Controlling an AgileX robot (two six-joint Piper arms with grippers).
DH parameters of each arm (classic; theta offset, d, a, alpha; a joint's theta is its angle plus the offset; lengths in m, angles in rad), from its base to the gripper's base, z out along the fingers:
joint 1: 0 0.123 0 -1.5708
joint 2: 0.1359 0 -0.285 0
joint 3: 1.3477 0 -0.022 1.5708
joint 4: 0 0.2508 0 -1.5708
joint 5: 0 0 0.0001 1.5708
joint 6: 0 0.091 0 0
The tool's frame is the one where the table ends.
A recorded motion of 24 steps. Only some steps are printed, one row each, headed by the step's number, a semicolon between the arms.
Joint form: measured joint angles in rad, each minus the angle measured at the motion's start. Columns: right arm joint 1, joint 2, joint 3, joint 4, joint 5, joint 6; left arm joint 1, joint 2, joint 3, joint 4, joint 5, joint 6.
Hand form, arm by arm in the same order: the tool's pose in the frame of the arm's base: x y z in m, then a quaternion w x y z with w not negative. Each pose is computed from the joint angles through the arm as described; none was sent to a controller.
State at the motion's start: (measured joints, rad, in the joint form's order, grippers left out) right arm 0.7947 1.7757 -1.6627 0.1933 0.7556 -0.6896; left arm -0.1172 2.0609 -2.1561 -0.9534 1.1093 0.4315
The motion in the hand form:
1: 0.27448 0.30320 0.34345 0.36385 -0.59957 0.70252 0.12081; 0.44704 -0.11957 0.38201 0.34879 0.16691 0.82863 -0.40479
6: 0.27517 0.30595 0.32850 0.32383 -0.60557 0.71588 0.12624; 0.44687 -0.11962 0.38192 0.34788 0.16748 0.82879 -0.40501
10: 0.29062 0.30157 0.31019 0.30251 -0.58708 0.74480 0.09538; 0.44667 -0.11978 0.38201 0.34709 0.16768 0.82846 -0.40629
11: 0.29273 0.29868 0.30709 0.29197 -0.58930 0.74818 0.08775; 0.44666 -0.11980 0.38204 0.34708 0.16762 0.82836 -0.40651
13: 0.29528 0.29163 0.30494 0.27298 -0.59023 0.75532 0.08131; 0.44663 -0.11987 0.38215 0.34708 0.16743 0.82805 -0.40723
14: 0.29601 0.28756 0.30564 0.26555 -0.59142 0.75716 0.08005; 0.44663 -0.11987 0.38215 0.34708 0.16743 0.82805 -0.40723
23: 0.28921 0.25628 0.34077 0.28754 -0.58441 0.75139 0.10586; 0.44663 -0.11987 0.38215 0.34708 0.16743 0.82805 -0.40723
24: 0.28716 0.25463 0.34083 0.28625 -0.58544 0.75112 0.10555; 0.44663 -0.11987 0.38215 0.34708 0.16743 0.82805 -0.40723
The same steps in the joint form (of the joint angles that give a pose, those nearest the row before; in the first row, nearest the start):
1: 0.0048 -0.0019 0.0000 0.0345 0.0305 -0.0208; 0.0000 0.0000 0.0000 0.0000 0.0000 0.0000
6: 0.0045 0.0273 0.0000 0.0462 0.0854 -0.0127; 0.0000 0.0000 0.0000 0.0000 0.0022 0.0000
10: -0.0161 0.0680 0.0000 -0.0376 0.0910 0.0679; 0.0000 0.0000 0.0000 -0.0025 0.0041 0.0000
11: -0.0228 0.0727 0.0000 -0.0509 0.1105 0.0688; 0.0000 0.0000 0.0000 -0.0030 0.0041 0.0000
13: -0.0390 0.0727 0.0000 -0.0572 0.1525 0.0660; 0.0000 0.0000 0.0000 -0.0046 0.0041 0.0000
14: -0.0482 0.0686 0.0000 -0.0545 0.1732 0.0579; 0.0000 0.0000 0.0000 -0.0046 0.0041 0.0000
23: -0.1146 -0.0381 0.0214 0.0392 0.2225 -0.0247; 0.0000 0.0000 0.0000 -0.0046 0.0041 0.0000
24: -0.1147 -0.0471 0.0326 0.0392 0.2233 -0.0269; 0.0000 0.0000 0.0000 -0.0046 0.0041 0.0000

